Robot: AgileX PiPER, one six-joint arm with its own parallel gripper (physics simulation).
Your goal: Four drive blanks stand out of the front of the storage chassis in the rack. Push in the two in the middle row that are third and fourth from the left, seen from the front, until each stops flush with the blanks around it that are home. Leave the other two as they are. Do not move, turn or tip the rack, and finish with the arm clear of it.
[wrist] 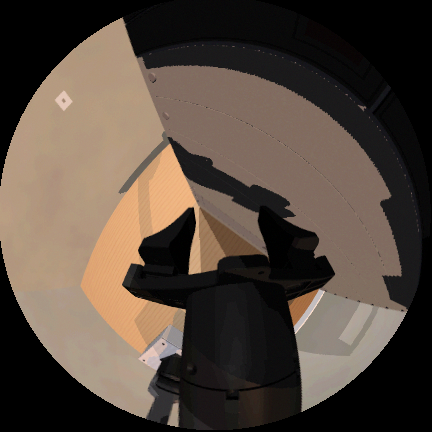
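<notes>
The rack (pixel 280 115) fills the upper right of the wrist view as a large grey-brown panel with faint seams and small screws along its left edge. A dark section runs along the panel's top and right side, too dark to make out clearly. The four drive blanks and their rows cannot be made out. My gripper (pixel 226 213) is open, with its two black fingers apart and no object between them. Its tips show in front of the panel's lower left corner. I cannot tell whether they touch it. A dark shadow shaped like the arm and gripper falls across the panel.
A wooden table top (pixel 120 235) shows behind and left of the fingers. A pale metal plate (pixel 161 350) and dark parts of the arm are at the lower left. A small pale diamond mark (pixel 63 100) is on the beige floor. A grey shadowed area lies at the lower right.
</notes>
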